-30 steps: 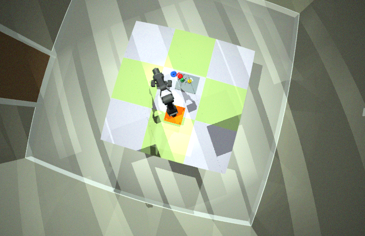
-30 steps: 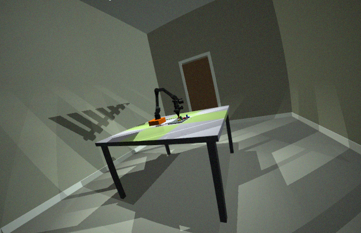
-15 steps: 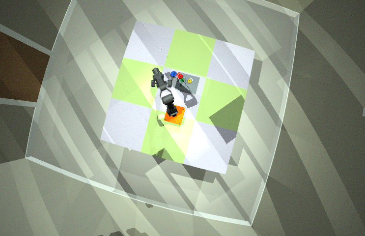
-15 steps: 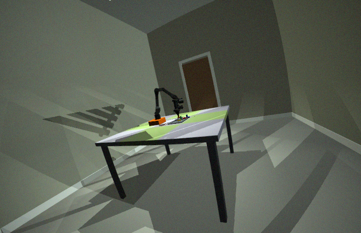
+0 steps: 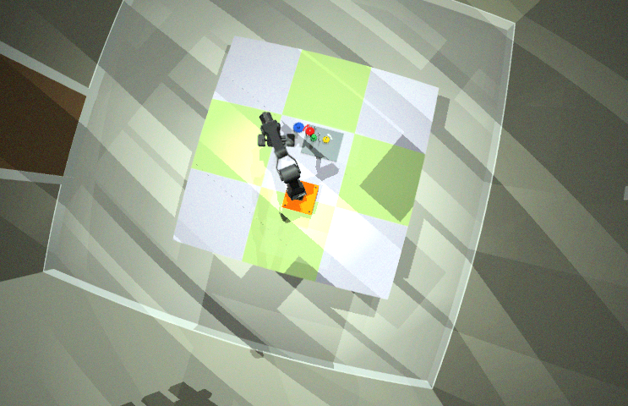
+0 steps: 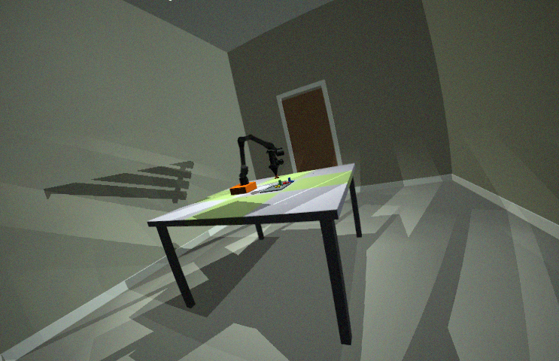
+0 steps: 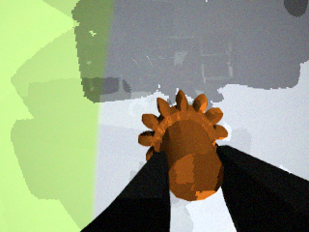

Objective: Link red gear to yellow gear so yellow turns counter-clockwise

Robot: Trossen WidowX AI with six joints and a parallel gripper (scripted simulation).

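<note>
The green gear is 9 cm ahead of my gripper tip, 17 cm to the right of it and 5 cm below it. The rest, counted from my gripper tip: red gear (12 cm ahead, 15 cm to the right, 5 cm below); blue gear (14 cm ahead, 8 cm to the right, 5 cm below); orange gear (1 cm below).
</note>
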